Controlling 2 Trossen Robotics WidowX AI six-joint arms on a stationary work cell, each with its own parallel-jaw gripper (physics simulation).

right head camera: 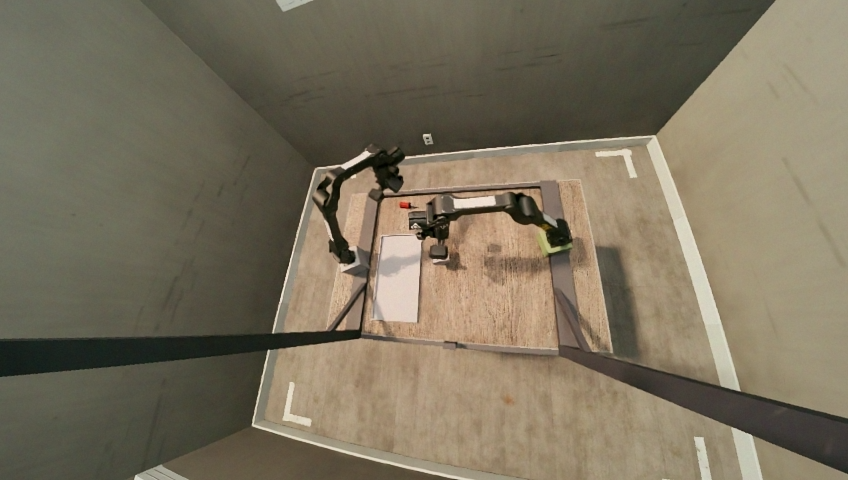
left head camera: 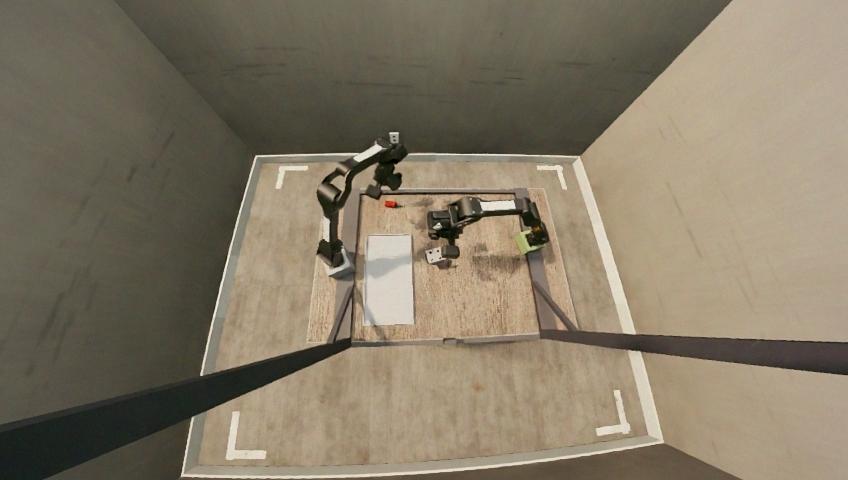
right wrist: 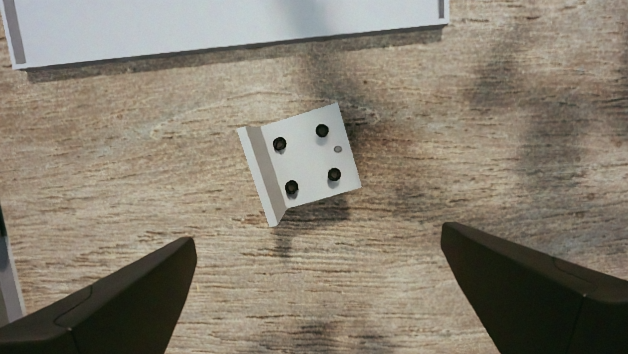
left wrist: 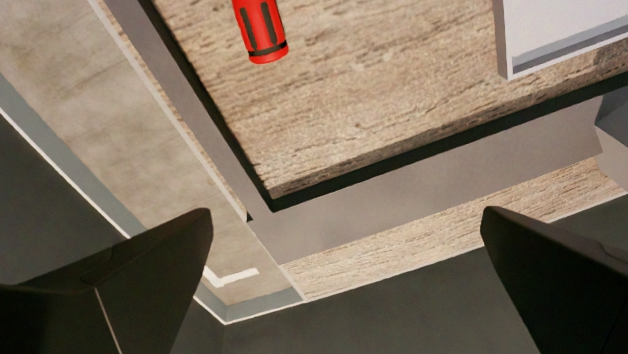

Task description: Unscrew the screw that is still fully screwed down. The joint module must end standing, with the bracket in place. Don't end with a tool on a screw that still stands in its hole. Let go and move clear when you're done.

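Seen in the pictures: left gripper, fingertip midpoint: (right head camera: 386, 192) (left wrist: 347, 220); right gripper, fingertip midpoint: (right head camera: 439, 243) (left head camera: 442, 242) (right wrist: 319, 240); left arm's base, link origin: (right head camera: 348, 258) (left head camera: 335, 260); right arm's base, link origin: (right head camera: 555, 239) (left head camera: 532, 239).
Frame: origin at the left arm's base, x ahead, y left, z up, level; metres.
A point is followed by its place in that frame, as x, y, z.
The joint module with its white bracket (left head camera: 435, 255) {0.409, -0.146, -0.047} (right head camera: 440, 261) {0.399, -0.181, -0.009} (right wrist: 307, 160) {0.408, -0.148, -0.047} stands on the wooden table. Its top shows four dark round screws or screw holes and a small grey dot; which screw is fully down cannot be told. A flange runs along one side. A red screwdriver (left head camera: 389, 204) {0.321, 0.203, -0.088} (right head camera: 404, 205) {0.325, 0.202, -0.087} (left wrist: 262, 32) {0.321, 0.211, -0.084} lies near the table's back left. My left gripper (left head camera: 384, 186) {0.282, 0.206, 0.065} (right head camera: 385, 188) {0.282, 0.206, 0.065} (left wrist: 347, 220) {0.282, 0.206, 0.065} is open and empty, raised near the back left corner. My right gripper (right wrist: 319, 240) {0.428, -0.141, 0.092} is open and empty, above and beside the module, partly covering it in the right head view.
A shallow white tray (left head camera: 388, 285) {0.162, -0.172, -0.110} (right head camera: 397, 285) {0.160, -0.181, -0.109} (right wrist: 200, 25) {0.248, -0.188, -0.110} lies left of the module in both head views. A grey frame (left head camera: 538, 285) (right head camera: 562, 279) (left wrist: 400, 165) borders the wooden table (left head camera: 487, 309) {0.528, -0.461, -0.113} (right head camera: 505, 309) {0.574, -0.450, -0.114}. The right arm spans the back of the table from its green base (left head camera: 526, 242) (right head camera: 550, 246) {0.843, -0.289, -0.048}.
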